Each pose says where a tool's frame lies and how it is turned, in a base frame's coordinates. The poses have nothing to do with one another.
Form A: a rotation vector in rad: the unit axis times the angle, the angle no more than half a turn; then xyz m.
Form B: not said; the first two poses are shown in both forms.
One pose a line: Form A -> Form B
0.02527 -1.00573 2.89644 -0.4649 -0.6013 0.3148 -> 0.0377 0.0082 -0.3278 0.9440 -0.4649 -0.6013 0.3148
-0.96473 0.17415 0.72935 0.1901 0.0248 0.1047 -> 0.8191 -0.4529 0.0818 0.3424 0.1901 0.0248 0.1047
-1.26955 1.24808 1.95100 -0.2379 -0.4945 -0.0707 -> 0.2476 -0.4657 0.4578 0.7157 -0.2379 -0.4945 -0.0707
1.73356 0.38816 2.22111 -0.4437 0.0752 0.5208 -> 0.1482 0.6028 0.1350 0.7723 -0.4437 0.0752 0.5208
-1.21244 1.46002 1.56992 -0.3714 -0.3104 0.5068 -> 0.3328 -0.4642 0.5590 0.6011 -0.3714 -0.3104 0.5068
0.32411 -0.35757 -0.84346 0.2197 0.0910 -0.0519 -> 0.8843 0.1558 -0.1718 -0.4053 0.2197 0.0910 -0.0519
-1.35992 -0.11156 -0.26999 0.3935 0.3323 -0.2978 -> 0.7678 -0.6265 -0.0514 -0.1244 0.3935 0.3323 -0.2978
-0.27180 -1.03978 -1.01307 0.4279 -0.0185 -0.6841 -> 0.7395 -0.1239 -0.4739 -0.4617 0.4279 -0.0185 -0.6841
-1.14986 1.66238 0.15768 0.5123 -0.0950 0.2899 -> 0.5287 -0.4814 0.6960 0.0660 0.5123 -0.0950 0.2899
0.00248 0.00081 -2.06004 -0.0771 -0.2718 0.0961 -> 0.5148 0.0010 0.0003 -0.8573 -0.0771 -0.2718 0.0961
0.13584 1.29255 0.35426 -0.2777 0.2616 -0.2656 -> 0.7816 0.0629 0.5985 0.1640 -0.2777 0.2616 -0.2656
